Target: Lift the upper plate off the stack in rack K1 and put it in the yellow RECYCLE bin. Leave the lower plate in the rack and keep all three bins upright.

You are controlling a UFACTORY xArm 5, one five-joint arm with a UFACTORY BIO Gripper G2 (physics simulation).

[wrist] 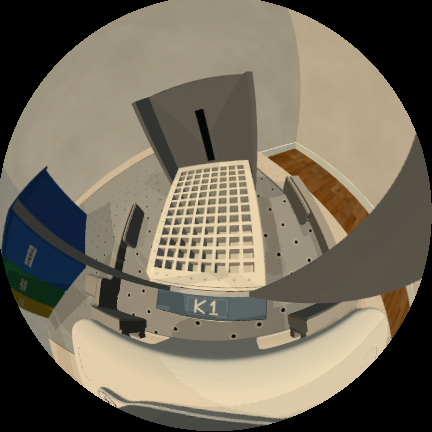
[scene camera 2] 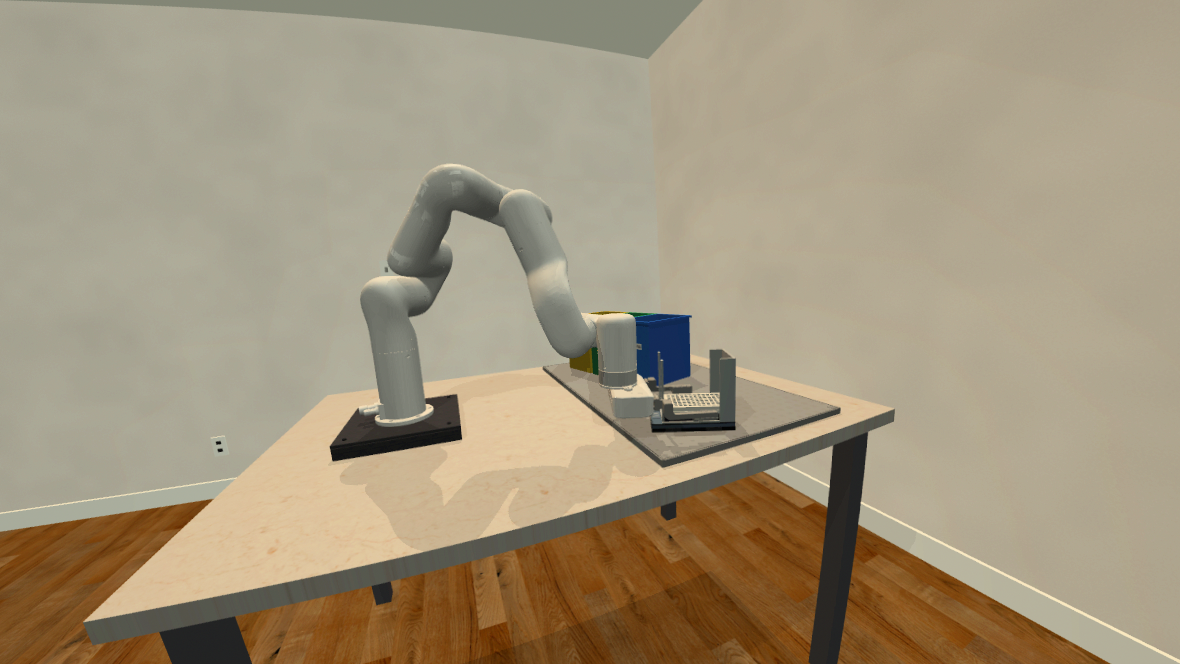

Scene:
pale plate: wrist; scene camera 2
same spot on pale plate: [wrist: 208, 236] = [scene camera 2: 681, 401]

